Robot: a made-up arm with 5 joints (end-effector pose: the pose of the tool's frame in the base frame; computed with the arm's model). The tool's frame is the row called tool. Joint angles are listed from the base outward.
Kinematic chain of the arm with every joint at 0, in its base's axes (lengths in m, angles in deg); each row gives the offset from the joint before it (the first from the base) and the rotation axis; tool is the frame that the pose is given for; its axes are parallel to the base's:
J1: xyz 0 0 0.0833 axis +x
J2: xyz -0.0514 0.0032 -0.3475 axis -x
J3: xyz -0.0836 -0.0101 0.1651 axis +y
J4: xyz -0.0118 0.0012 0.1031 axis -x
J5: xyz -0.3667 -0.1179 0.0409 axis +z
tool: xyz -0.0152 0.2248 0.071
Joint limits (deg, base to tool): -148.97..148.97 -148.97..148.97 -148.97..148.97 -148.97..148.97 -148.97..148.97
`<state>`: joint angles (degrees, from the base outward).
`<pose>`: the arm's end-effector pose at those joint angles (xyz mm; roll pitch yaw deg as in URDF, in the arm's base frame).
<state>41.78 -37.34 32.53 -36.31 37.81</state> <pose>-460.5 -398.5 -87.3 120.75 -27.56 13.70</pose>
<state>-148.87 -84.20 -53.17 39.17 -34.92</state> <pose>-406.2 -94.4 288.0 -126.04 -50.77 71.36</pose>
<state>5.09 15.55 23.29 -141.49 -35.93</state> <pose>-348.7 -40.7 80.2 150.04 46.74 29.02</pose>
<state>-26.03 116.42 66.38 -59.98 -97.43</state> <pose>-155.4 183.9 -382.4 65.12 -28.76 163.03</pose>
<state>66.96 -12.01 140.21 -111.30 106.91</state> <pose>239.7 -310.9 31.4 163.16 25.88 28.05</pose>
